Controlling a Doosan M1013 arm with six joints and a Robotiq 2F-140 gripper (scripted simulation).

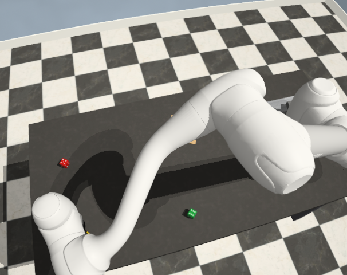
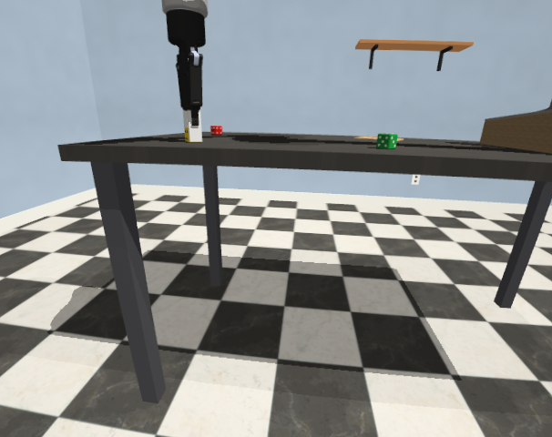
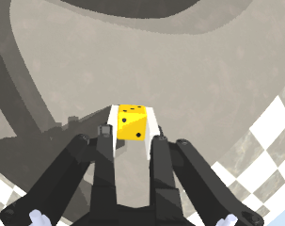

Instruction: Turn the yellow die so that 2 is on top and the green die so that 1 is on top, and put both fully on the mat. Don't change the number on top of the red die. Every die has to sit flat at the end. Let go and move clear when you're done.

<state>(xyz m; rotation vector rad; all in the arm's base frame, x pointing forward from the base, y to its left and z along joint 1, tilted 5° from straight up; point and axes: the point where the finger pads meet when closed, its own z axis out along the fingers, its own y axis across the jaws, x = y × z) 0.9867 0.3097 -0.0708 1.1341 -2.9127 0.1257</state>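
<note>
Right now my hand is 47 cm past the tan mat, 44 cm to the left of it and 3 cm above it. Round my hand: yellow die (2 cm below); red die (9 cm ahead, 34 cm to the right, 2 cm below); green die (42 cm behind, 3 cm to the right, 2 cm below).
</note>
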